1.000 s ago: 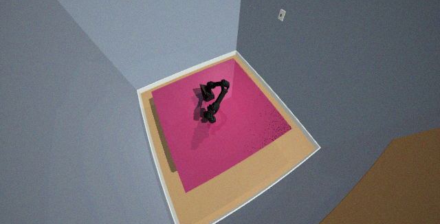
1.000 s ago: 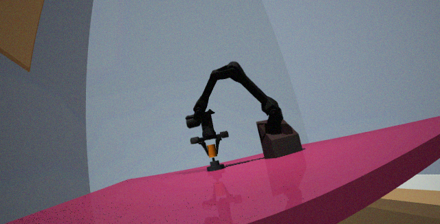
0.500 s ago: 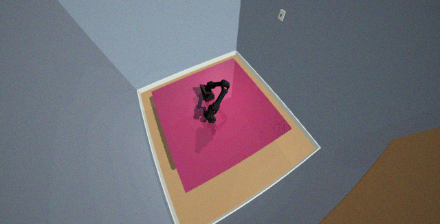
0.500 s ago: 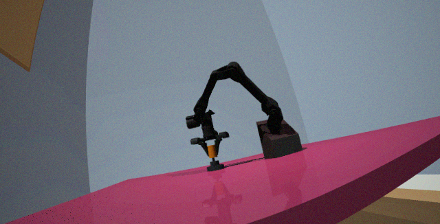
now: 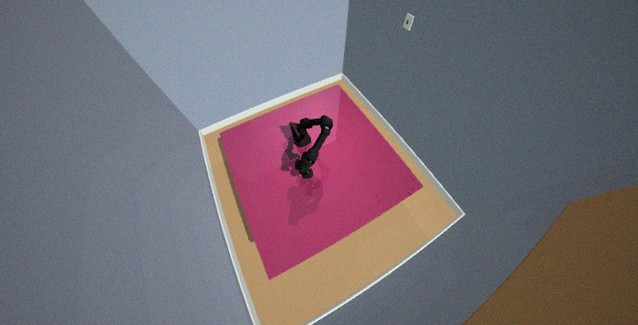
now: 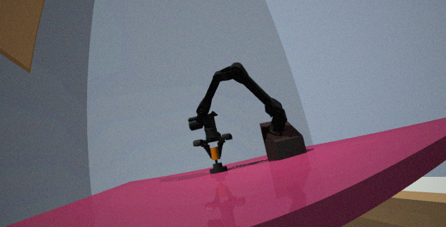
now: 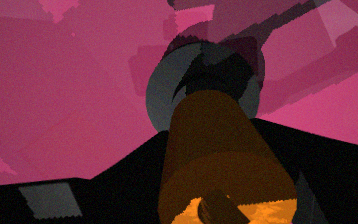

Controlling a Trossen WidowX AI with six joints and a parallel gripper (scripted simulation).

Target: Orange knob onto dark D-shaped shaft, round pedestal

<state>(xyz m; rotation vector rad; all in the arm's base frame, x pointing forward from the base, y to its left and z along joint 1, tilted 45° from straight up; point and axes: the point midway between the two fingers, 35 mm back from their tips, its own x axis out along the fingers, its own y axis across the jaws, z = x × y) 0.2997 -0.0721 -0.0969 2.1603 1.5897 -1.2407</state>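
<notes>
Right now my gripper tip is 2 cm below the orange knob. From my gripper tip the other things lie so: dark shaft 4 cm below.
</notes>
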